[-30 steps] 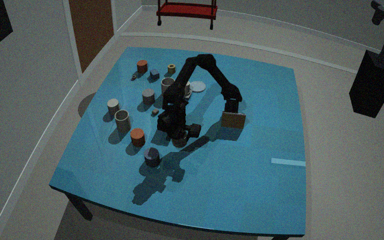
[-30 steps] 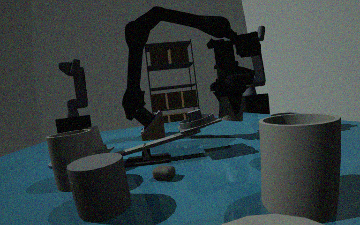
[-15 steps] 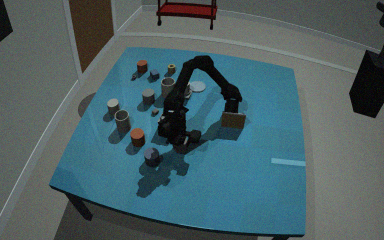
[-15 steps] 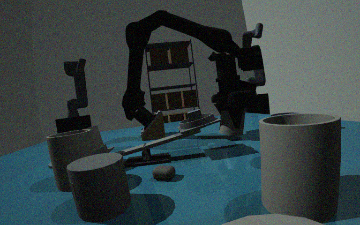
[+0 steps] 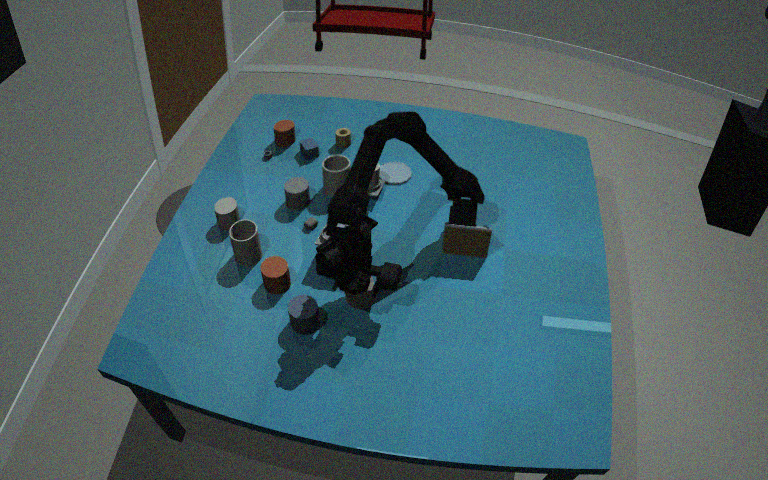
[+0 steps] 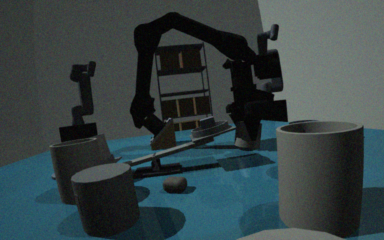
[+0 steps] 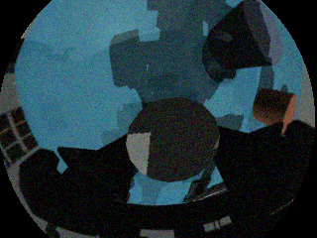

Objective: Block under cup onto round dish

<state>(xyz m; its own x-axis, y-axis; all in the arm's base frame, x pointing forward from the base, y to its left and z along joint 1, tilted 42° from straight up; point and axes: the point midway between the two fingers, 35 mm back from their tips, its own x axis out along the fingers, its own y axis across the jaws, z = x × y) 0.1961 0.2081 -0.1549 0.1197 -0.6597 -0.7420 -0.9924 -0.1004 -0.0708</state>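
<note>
Now: the grey block 90 mm ahead of my gripper tip, 120 mm to the right of it and 60 mm above it. Also, from my gripper tip: pebble: 200 mm ahead, 200 mm to the right, 20 mm below; dark cylinder: 100 mm ahead, 120 mm to the left, 10 mm above; balance beam: 100 mm ahead, 240 mm to the right, 10 mm above.
</note>
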